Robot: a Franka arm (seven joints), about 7 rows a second.
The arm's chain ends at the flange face. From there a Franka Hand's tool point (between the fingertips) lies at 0.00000 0.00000 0.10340 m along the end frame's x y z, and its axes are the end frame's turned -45 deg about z.
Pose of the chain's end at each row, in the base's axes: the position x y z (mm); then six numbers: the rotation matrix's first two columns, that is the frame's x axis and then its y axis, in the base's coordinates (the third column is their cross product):
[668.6, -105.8, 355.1, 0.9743, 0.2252, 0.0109, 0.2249, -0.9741, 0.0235]
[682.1, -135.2, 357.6, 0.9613, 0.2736, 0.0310, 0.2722, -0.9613, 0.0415]
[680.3, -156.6, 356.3, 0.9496, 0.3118, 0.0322, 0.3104, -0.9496, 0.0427]
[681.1, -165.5, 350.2, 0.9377, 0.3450, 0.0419, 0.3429, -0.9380, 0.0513]
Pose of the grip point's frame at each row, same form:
[670.2, -107.9, 251.7, 0.5299, 0.8480, -0.0089, 0.8480, -0.5296, 0.0243]
[686.4, -138.5, 254.3, 0.4873, 0.8732, -0.0074, 0.8722, -0.4863, 0.0513]
[684.8, -159.8, 253.1, 0.4520, 0.8919, -0.0074, 0.8910, -0.4510, 0.0530]
[687.0, -169.0, 247.0, 0.4206, 0.9072, -0.0066, 0.9055, -0.4193, 0.0659]

